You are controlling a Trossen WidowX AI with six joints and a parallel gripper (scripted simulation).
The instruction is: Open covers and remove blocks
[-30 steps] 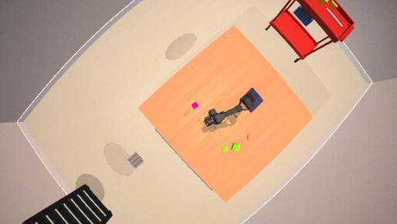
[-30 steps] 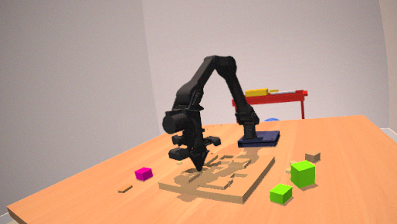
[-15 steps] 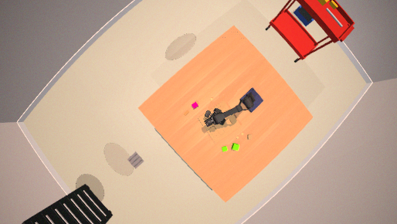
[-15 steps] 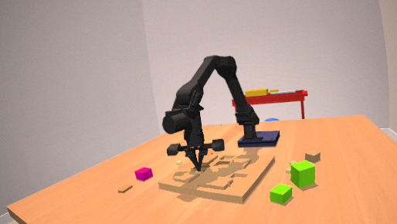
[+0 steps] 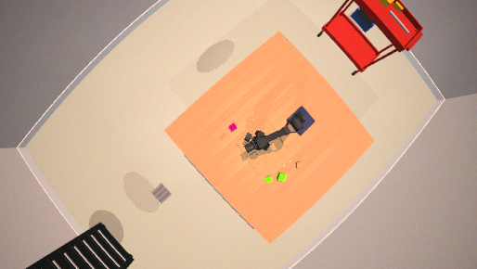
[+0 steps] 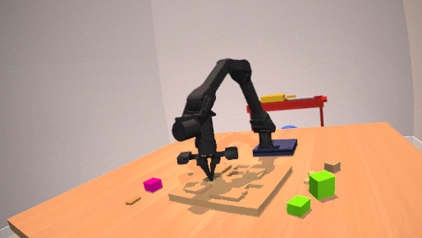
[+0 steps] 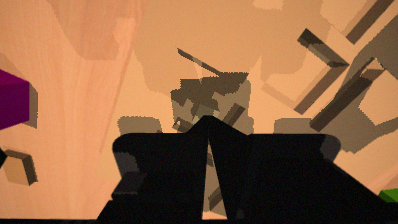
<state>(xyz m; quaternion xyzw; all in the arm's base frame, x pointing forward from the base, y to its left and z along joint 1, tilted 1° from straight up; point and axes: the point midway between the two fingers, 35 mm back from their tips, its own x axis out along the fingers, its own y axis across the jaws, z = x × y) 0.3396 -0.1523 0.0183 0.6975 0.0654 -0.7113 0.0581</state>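
My gripper tip is 6 cm to the right of the tan puzzle board. Also, from my gripper tip: magenta block: 21 cm to the right, 2 cm ahead, 1 cm below; small green block: 27 cm to the left, 18 cm ahead, 1 cm below; large green block: 34 cm to the left, 10 cm ahead.
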